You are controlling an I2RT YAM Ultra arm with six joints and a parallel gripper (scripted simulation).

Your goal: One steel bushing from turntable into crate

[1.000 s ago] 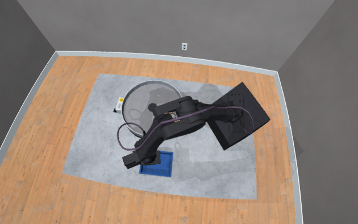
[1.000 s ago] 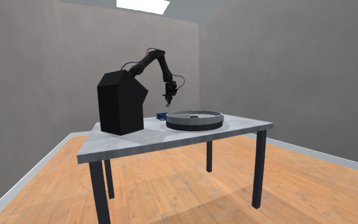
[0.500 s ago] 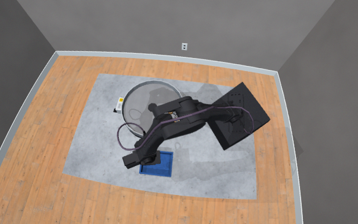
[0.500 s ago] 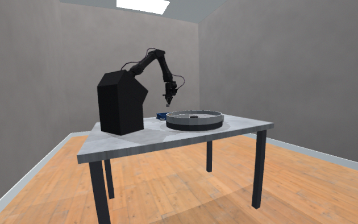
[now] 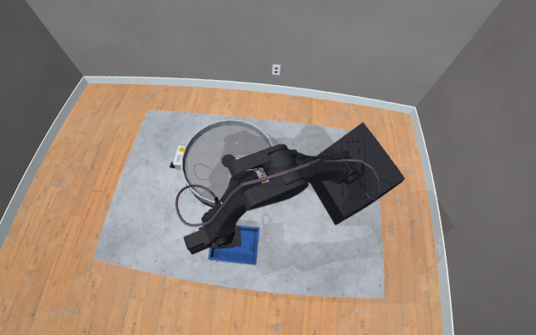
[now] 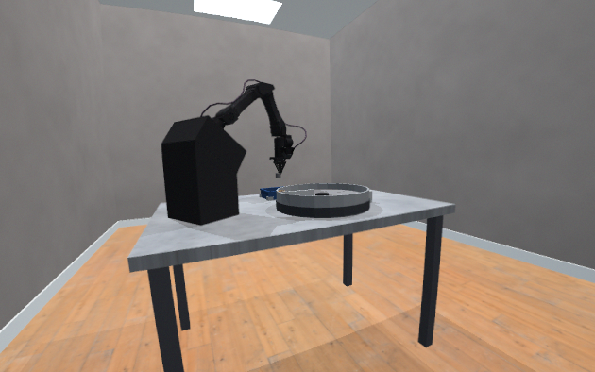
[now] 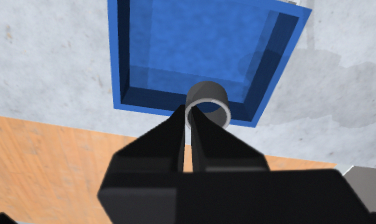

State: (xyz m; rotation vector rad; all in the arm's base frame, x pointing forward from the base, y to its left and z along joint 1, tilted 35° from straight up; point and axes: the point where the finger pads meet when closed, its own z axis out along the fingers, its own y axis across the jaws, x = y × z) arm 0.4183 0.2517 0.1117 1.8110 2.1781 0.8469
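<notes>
The blue crate lies 10 mm behind my hand and 120 mm below it. The rest, counted from my hand: round grey turntable (100 mm ahead, 350 mm to the right, 90 mm below).
</notes>
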